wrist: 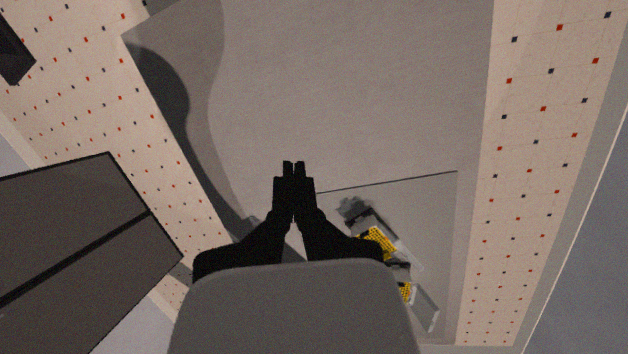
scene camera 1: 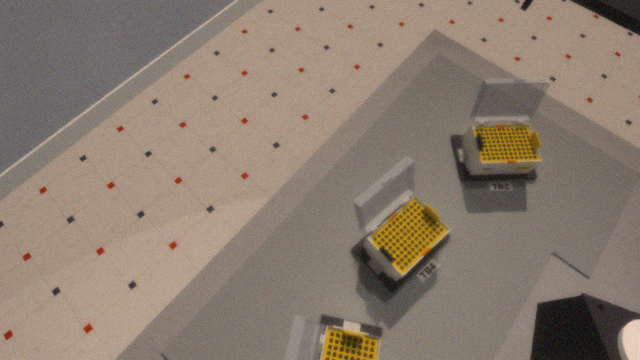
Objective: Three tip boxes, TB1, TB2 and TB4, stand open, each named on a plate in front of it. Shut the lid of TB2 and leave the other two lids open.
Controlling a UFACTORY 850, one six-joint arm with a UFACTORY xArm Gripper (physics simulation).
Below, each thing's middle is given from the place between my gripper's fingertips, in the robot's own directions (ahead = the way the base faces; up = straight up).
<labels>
I see the yellow tip rack (scene camera 1: 496, 144) 890 mm to the right of my hand, 280 mm below it and 30 mm behind it.
</labels>
